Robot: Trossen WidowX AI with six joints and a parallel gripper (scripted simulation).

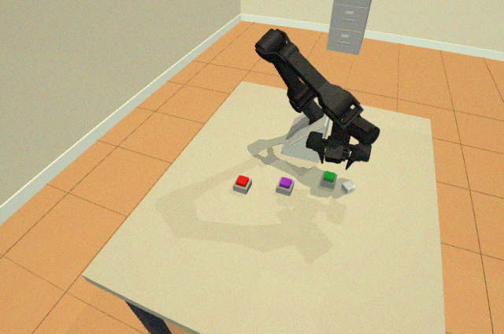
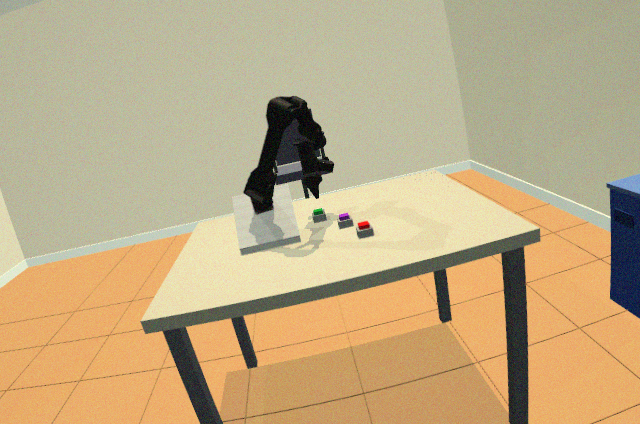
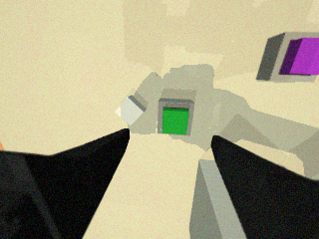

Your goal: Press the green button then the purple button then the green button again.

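My gripper tip is now 10 mm past the green button, 10 mm to the left of it and 60 mm above it. The rest, counted from my gripper tip: red button (90 mm ahead, 280 mm to the right, 60 mm below); purple button (60 mm ahead, 140 mm to the right, 60 mm below); small white block (60 mm to the left, 80 mm below).
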